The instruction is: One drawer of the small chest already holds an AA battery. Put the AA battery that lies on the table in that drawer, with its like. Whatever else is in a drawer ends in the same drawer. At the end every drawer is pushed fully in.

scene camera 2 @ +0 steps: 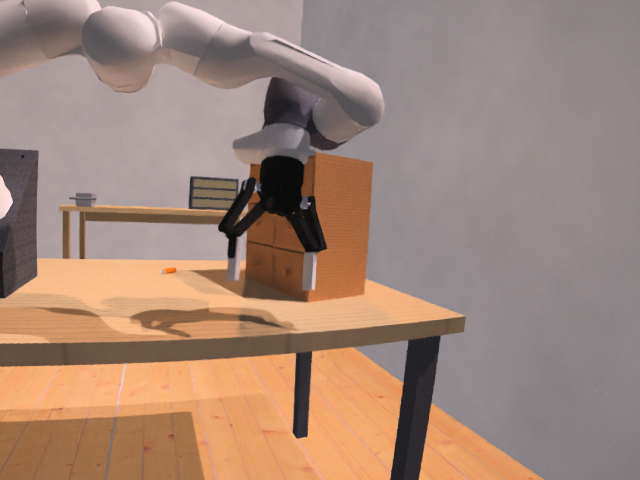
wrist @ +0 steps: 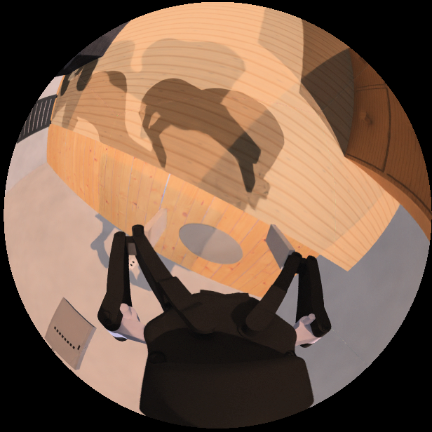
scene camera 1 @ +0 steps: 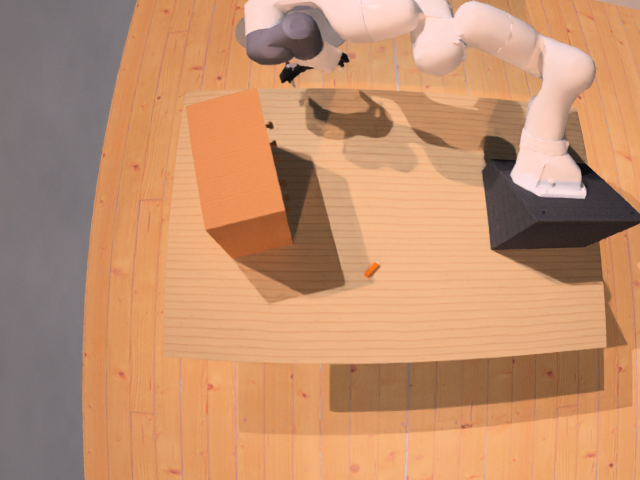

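The orange-brown chest stands at the table's left in scene camera 1, with dark knobs on its front. The drawer fronts I can make out look flush; the gripper hides part of them in scene camera 2, and their contents are hidden. The orange AA battery lies on the table, out from the chest's front and near its shadow. It does not show in the wrist view. My gripper is open and empty, raised beyond the table's edge near the chest's knobbed end, fingers apart.
The wooden table carries the chest and the dark robot base, which stands at the opposite end from the chest. A second table with a small drawer unit stands farther back. A grey disc lies on the floor.
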